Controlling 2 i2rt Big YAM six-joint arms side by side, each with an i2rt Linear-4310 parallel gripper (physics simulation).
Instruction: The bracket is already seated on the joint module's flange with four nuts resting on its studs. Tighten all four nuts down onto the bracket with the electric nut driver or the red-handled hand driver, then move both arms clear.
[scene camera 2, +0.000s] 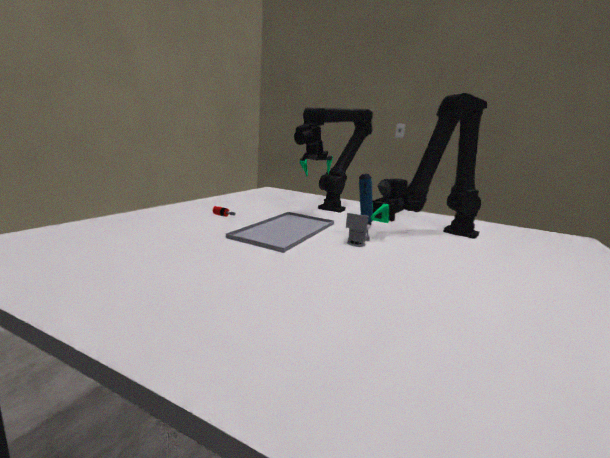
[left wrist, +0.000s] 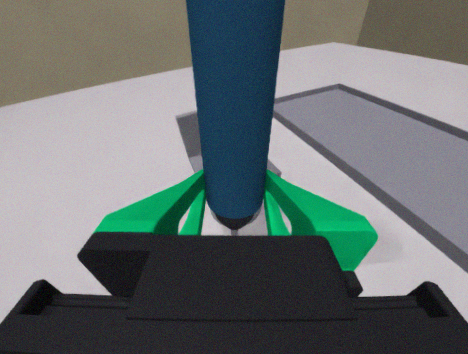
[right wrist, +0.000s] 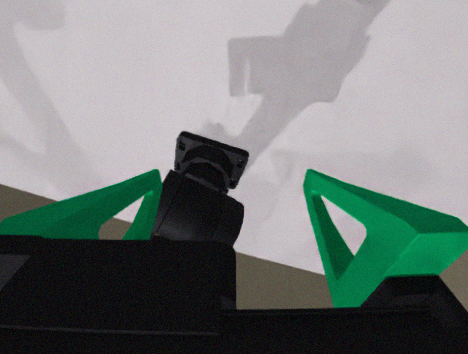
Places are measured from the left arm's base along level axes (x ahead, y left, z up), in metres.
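Where they show: left gripper, fingertip midpoint: (left wrist: 234, 177); right gripper, fingertip midpoint: (scene camera 2: 317, 175) (right wrist: 232, 177); left arm's base, link origin: (scene camera 2: 460, 233); right arm's base, link origin: (scene camera 2: 331, 209) (right wrist: 210, 159).
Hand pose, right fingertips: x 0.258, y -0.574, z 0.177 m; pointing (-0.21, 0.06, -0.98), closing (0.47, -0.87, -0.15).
Observation:
Things, the pixels of their centre, and the offset from my right fingertips.
- blue electric nut driver, body centre: (left wrist: 234, 142) (scene camera 2: 366, 208) 0.185 m ahead, 0.354 m left, 0.059 m down
- grey joint module with the bracket, body centre: (left wrist: 228, 149) (scene camera 2: 359, 220) 0.229 m ahead, 0.355 m left, 0.095 m down
- red-handled hand driver, body centre: (scene camera 2: 224, 212) 0.364 m ahead, 0.188 m right, 0.160 m down
- shallow grey tray, body centre: (left wrist: 382, 135) (scene camera 2: 286, 228) 0.307 m ahead, 0.102 m left, 0.169 m down
The blue electric nut driver (scene camera 2: 366, 196) (left wrist: 237, 110) stands upright with its tip down. My left gripper (scene camera 2: 372, 218) (left wrist: 234, 177) is shut on its lower body. The grey joint module with the bracket (scene camera 2: 357, 229) stands on the table, close in front of the driver in the scene view. In the left wrist view the bracket (left wrist: 189, 135) shows partly behind the driver. The driver's tip and the nuts are hidden or too small to make out. My right gripper (scene camera 2: 316, 167) (right wrist: 232, 177) is open and empty, high above the table. The red-handled hand driver (scene camera 2: 220, 211) lies on the table at the left.
A shallow grey tray (scene camera 2: 256, 245) (left wrist: 320, 146) lies between the hand driver and the joint module. The right arm's base (scene camera 2: 332, 206) (right wrist: 212, 155) stands behind the tray, and the left arm's base (scene camera 2: 462, 230) stands at the right of the scene view.

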